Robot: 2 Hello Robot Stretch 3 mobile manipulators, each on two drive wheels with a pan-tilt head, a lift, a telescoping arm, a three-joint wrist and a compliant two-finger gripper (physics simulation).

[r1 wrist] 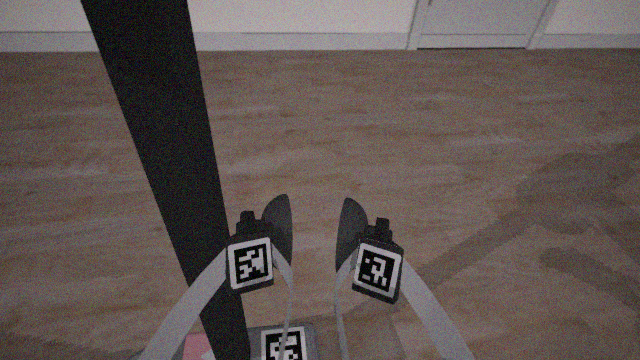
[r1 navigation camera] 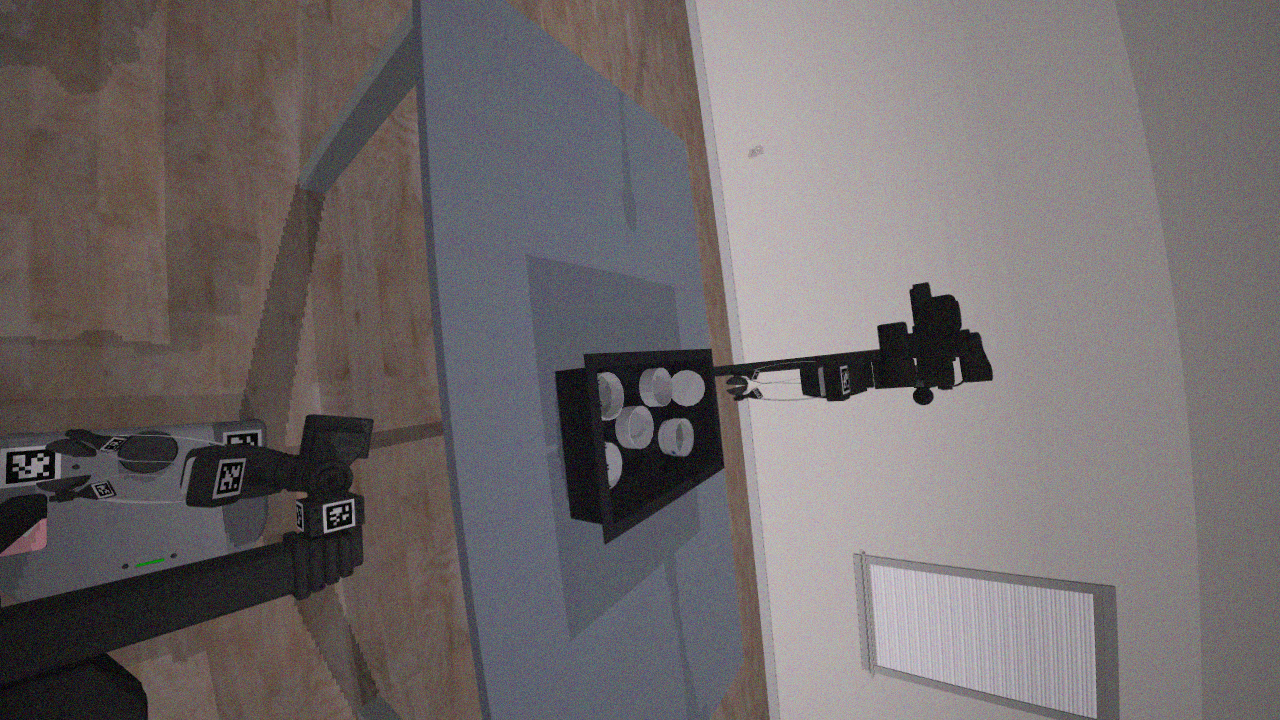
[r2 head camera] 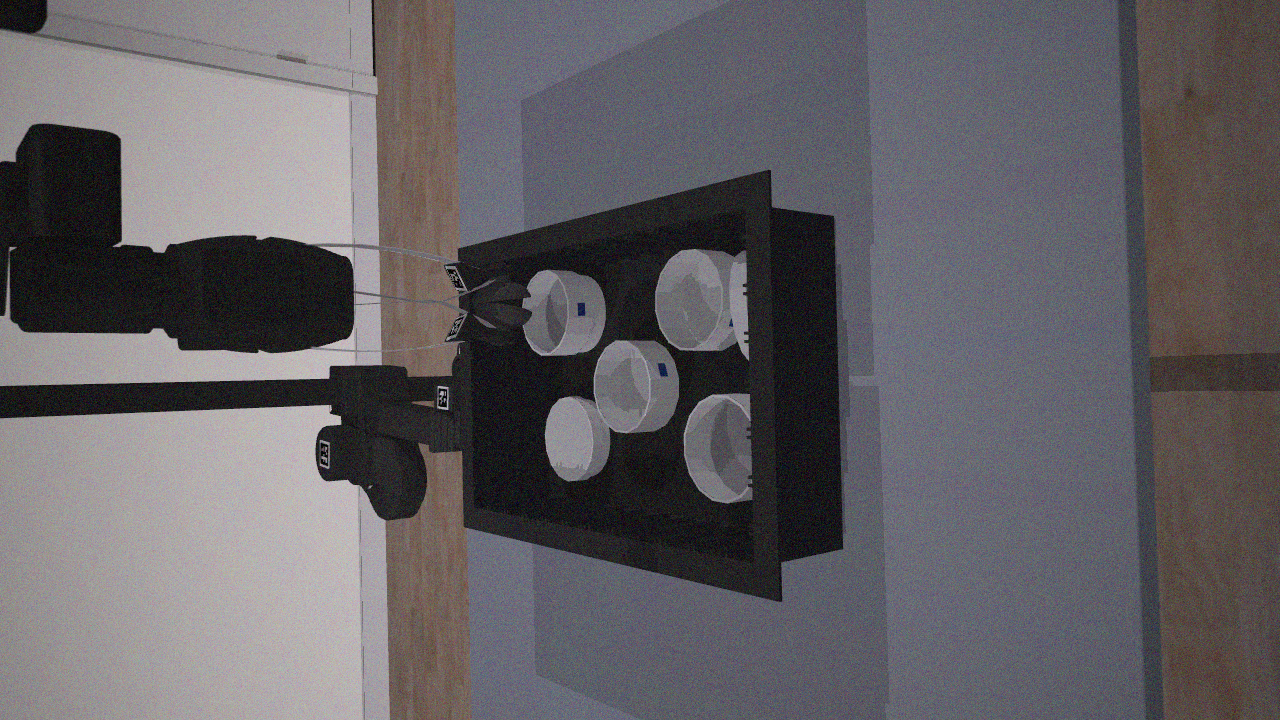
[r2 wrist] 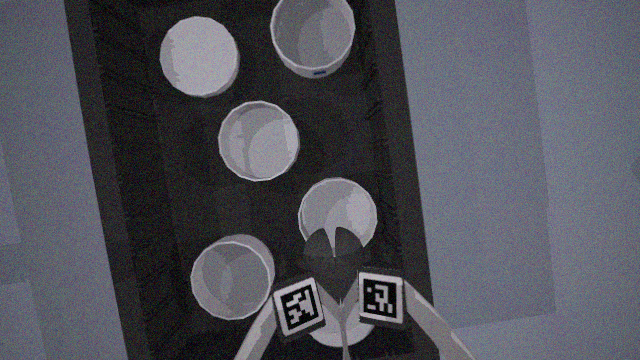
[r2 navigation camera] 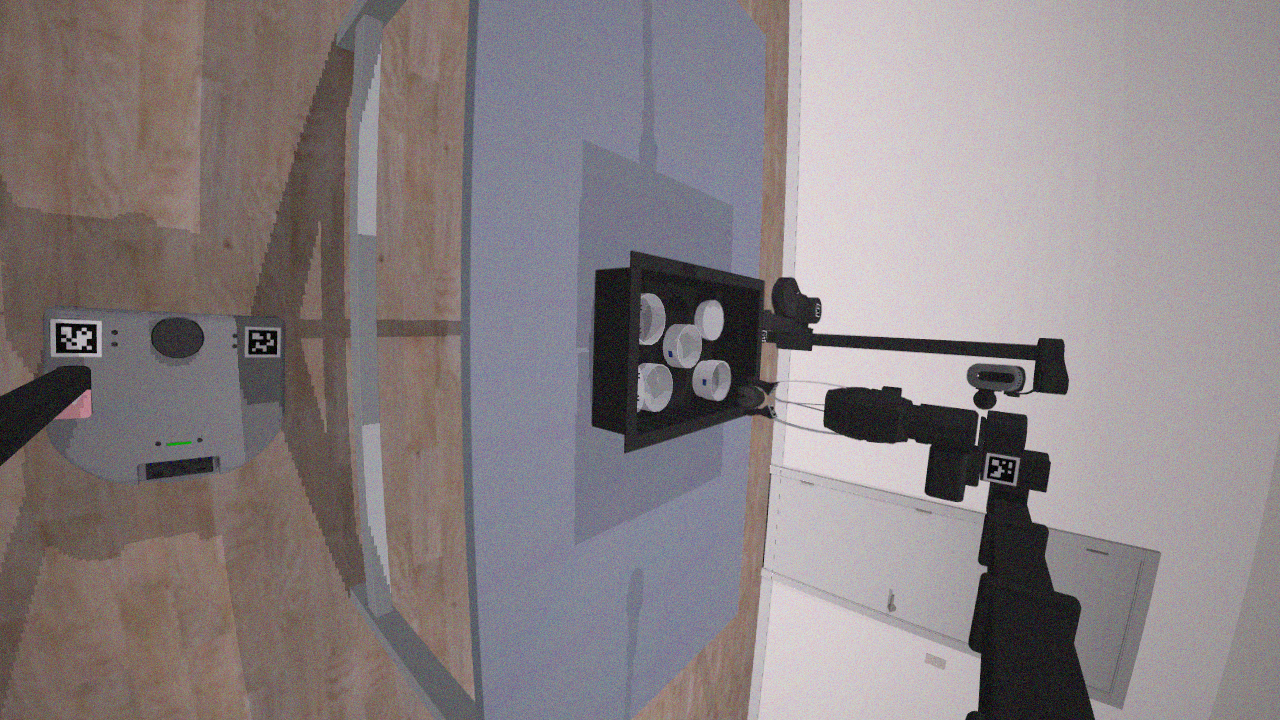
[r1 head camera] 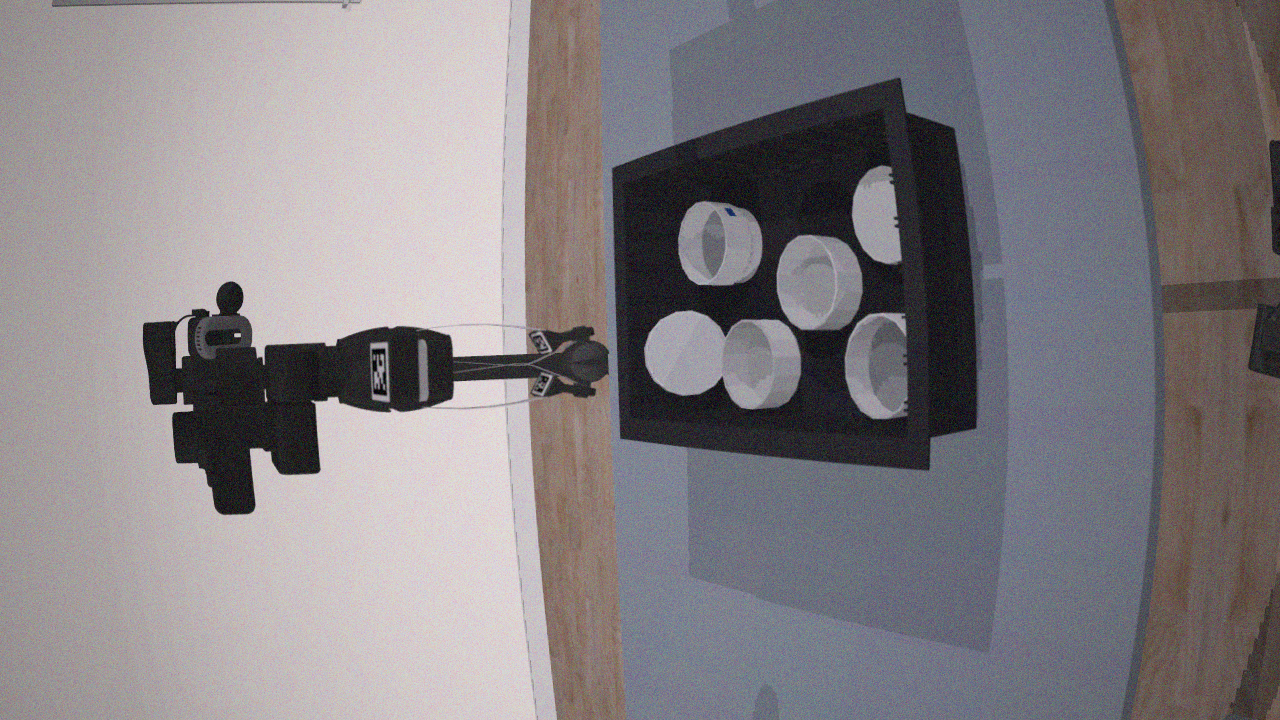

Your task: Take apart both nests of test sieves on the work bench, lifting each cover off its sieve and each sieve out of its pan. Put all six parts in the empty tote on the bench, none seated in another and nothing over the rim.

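Six pale round parts lie in the black tote (r1 head camera: 771, 452) (r1 navigation camera: 572, 447) (r2 head camera: 617, 562) (r2 navigation camera: 613, 349) (r2 wrist: 415, 200). Two show closed tops: one (r1 head camera: 684, 352) (r1 navigation camera: 687, 387) (r2 wrist: 345, 336), one (r1 head camera: 877, 214) (r2 head camera: 570, 438) (r2 navigation camera: 709, 319) (r2 wrist: 200, 56). Four open cups show: a central one (r1 head camera: 817, 282) (r2 head camera: 637, 385) (r2 wrist: 258, 141), one (r1 head camera: 760, 363) (r2 head camera: 698, 300) (r2 wrist: 350, 200) close beside the first closed top, one (r1 head camera: 718, 243) (r2 wrist: 232, 280), one (r1 head camera: 878, 367) (r2 wrist: 312, 32). None appears seated in another. The r2 gripper (r2 head camera: 528, 306) (r2 wrist: 334, 242) is shut, empty, above the tote. The r1 gripper (r1 navigation camera: 58, 469) (r1 wrist: 315, 230) is open, empty, away from the bench.
The blue-grey bench (r1 head camera: 1056, 358) (r1 navigation camera: 501, 179) (r2 navigation camera: 537, 179) carries the tote. The r1 mast (r2 head camera: 179, 395) (r2 navigation camera: 930, 343) stands across the bench from r2. The r2 arm (r2 navigation camera: 1029, 626) reaches up beside the bench. A white wall (r1 head camera: 268, 134) is behind r2.
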